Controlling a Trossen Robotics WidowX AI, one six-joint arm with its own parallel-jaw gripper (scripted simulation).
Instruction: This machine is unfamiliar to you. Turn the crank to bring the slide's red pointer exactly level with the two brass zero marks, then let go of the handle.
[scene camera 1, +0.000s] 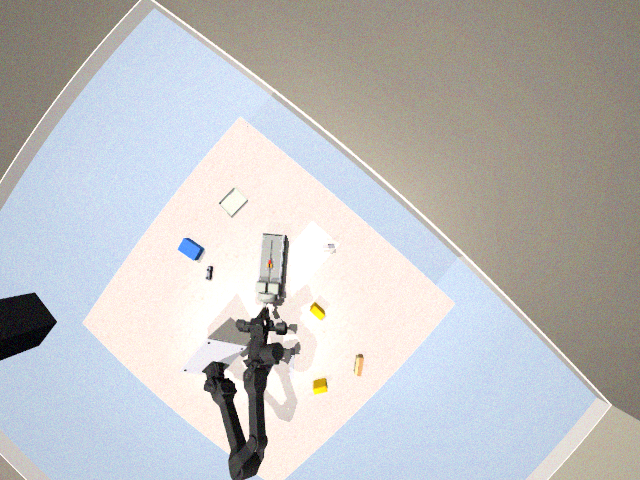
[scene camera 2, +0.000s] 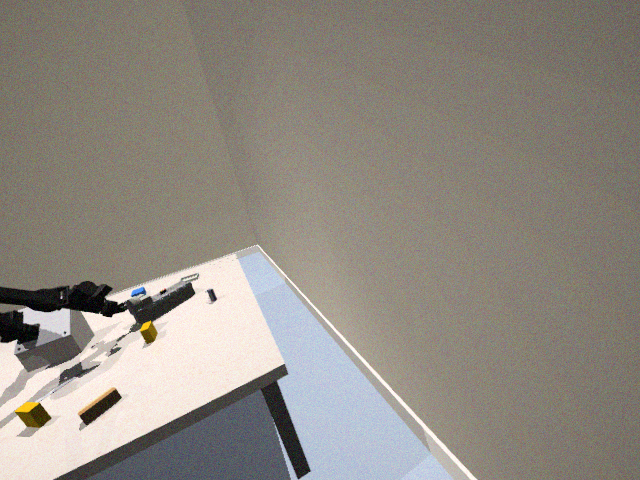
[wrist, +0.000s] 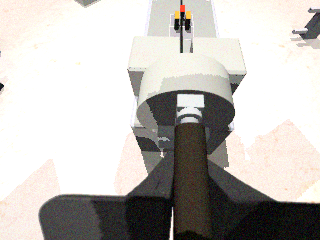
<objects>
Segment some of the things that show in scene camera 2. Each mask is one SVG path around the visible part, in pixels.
The gripper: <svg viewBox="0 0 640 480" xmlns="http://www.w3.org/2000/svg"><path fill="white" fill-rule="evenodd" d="M79 310L95 314L100 313L105 317L112 317L113 314L126 311L117 307L118 302L106 300L105 297L113 290L112 287L106 284L97 286L97 292L90 296Z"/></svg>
A wooden block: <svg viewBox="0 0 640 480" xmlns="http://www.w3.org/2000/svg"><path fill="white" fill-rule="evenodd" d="M114 386L78 411L79 413L77 414L85 425L122 398Z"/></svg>
</objects>
